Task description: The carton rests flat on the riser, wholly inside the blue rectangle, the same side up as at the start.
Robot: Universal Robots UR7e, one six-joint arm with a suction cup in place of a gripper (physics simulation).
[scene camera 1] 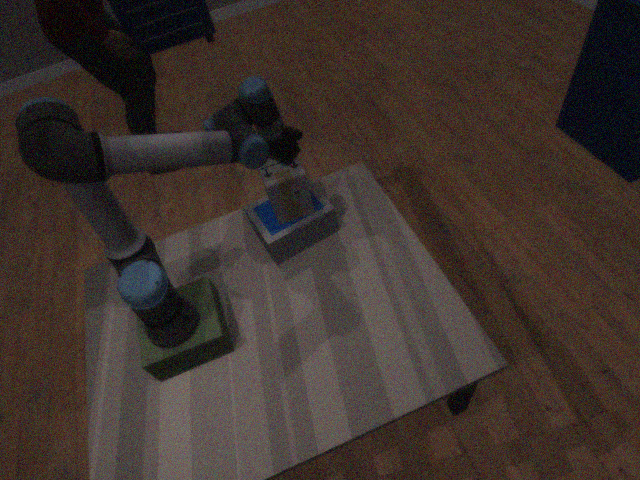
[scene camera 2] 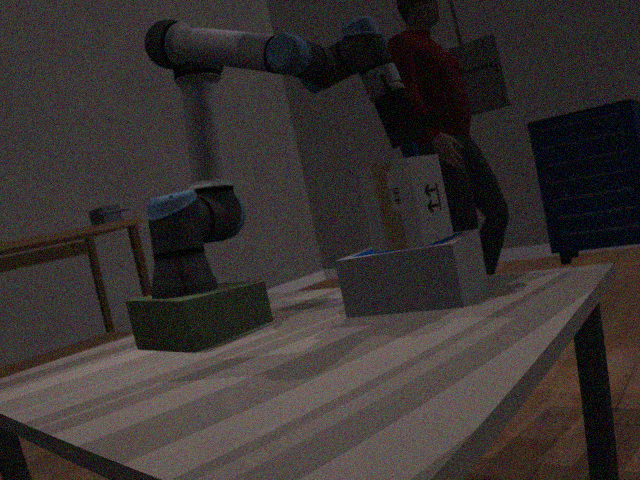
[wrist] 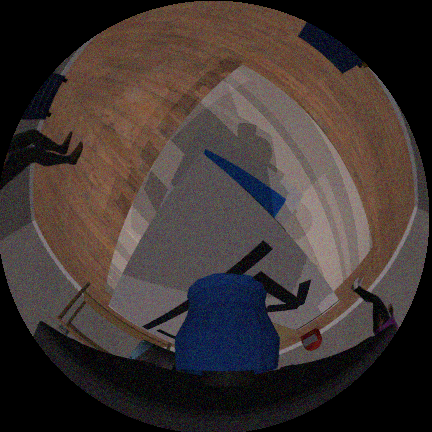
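Pixels of known places: hand, its tool point: (wrist: 228, 273); arm's base, origin of its link: (scene camera 1: 174, 324) (scene camera 2: 185, 292).
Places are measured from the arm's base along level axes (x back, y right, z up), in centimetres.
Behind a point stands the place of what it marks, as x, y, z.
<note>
The carton (scene camera 1: 292, 200) @[-48.3, -12.5, 9.9] (scene camera 2: 421, 201) @[-54.6, -13.4, 9.7] (wrist: 200, 225) @[-54.7, -22.4, 18.4], pale with brown tape and black marks, stands upright, low over or on the grey riser (scene camera 1: 305, 245) @[-47.2, -8.9, -8.7] (scene camera 2: 400, 286) @[-48.8, -8.9, -5.5]. Whether its underside touches is hard to tell. The blue rectangle (scene camera 1: 265, 215) @[-40.1, -20.5, 1.2] (scene camera 2: 366, 252) @[-39.3, -15.9, 1.2] (wrist: 250, 185) @[-56.5, -17.8, 1.2] shows beside the carton; in the wrist view a wedge of it shows along one side, at an angle to the carton's edge. The carton hides the rest. My suction gripper (scene camera 2: 409, 150) is on the carton's top face and holds it; in the wrist view the blue cup hides part of that face.
The striped table (scene camera 1: 175, 418) @[11.1, 20.5, -10.8] (scene camera 2: 289, 408) @[-51.3, 35.2, -10.8] carries the riser near its far edge and the green block (scene camera 1: 211, 315) @[-10.6, 3.4, -0.3] (scene camera 2: 201, 325) @[-11.5, 8.3, -6.0] under my arm's base. A person in red (scene camera 2: 431, 82) stands behind the table. A blue cabinet (scene camera 1: 160, 23) (scene camera 2: 584, 180) stands farther back.
</note>
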